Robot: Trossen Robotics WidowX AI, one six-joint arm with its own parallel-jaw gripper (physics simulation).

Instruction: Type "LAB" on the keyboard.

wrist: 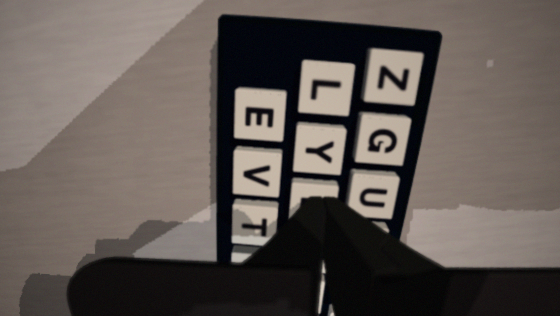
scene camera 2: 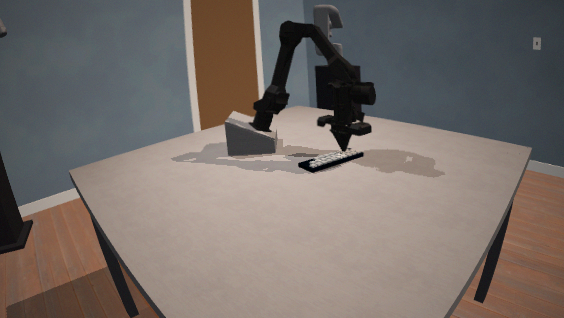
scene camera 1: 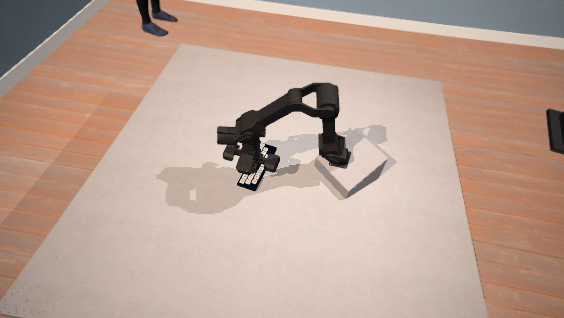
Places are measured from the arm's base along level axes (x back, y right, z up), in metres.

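Pixels of known places: gripper, fingertip midpoint: point(wrist: 321, 209) point(scene camera 2: 344, 151); arm's base, link origin: point(scene camera 2: 259, 127) point(scene camera 1: 340, 158).
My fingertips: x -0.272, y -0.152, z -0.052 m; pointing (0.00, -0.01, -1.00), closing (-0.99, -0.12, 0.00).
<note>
Ahead of a thing's pixels: the offset from my fingertips to its top centre. Level surfaces: height alone.
The keyboard @(dx +0.000, dy +0.047, dz -0.005 m) point(scene camera 1: 271, 149) point(scene camera 2: 306, 165) point(wrist: 260, 50) is a dark navy board with white letter keys, flat on the table. My gripper point(scene camera 2: 344, 149) point(wrist: 321, 209) is shut and empty, pointing straight down over the keyboard. In the wrist view, its tips overlap the key @(dx +0.002, dy +0.002, dz -0.005 m) point(wrist: 314, 189) below the Y key @(dx +0.003, dy -0.018, dz -0.005 m) point(wrist: 320, 148); that key's letter is mostly hidden. Whether the tips touch it is unclear. The L key @(dx +0.004, dy -0.038, dz -0.005 m) point(wrist: 326, 88) lies above the Y key, clear of the fingers. No A key is readable. The fingers hide the lower part of the keyboard in the wrist view.
The arm's grey wedge-shaped base point(scene camera 1: 350, 170) point(scene camera 2: 250, 141) stands beside the keyboard on the light table @(dz -0.023 m) point(scene camera 1: 300, 260) point(scene camera 2: 300, 225). Shadows of the arm fall across the table. A person's feet point(scene camera 1: 155, 29) show on the floor beyond it.
</note>
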